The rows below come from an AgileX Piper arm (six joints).
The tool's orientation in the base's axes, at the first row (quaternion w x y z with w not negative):
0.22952, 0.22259, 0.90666, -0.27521
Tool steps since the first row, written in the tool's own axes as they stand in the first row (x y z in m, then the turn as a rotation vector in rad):
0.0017, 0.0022, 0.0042, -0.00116, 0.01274, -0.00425
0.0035, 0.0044, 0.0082, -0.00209, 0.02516, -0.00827
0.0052, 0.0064, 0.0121, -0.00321, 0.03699, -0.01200
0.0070, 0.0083, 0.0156, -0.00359, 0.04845, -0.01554
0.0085, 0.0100, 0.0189, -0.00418, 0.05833, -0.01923
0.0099, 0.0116, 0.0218, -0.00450, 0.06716, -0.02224
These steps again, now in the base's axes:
0.0010, -0.0004, -0.0049, 0.00643, 0.01178, -0.00127
0.0020, -0.0007, -0.0097, 0.01257, 0.02325, -0.00271
0.0028, -0.0010, -0.0143, 0.01863, 0.03405, -0.00403
0.0034, -0.0012, -0.0187, 0.02397, 0.04466, -0.00575
0.0041, -0.0015, -0.0226, 0.02859, 0.05412, -0.00661
0.0047, -0.0017, -0.0261, 0.03264, 0.06245, -0.00770

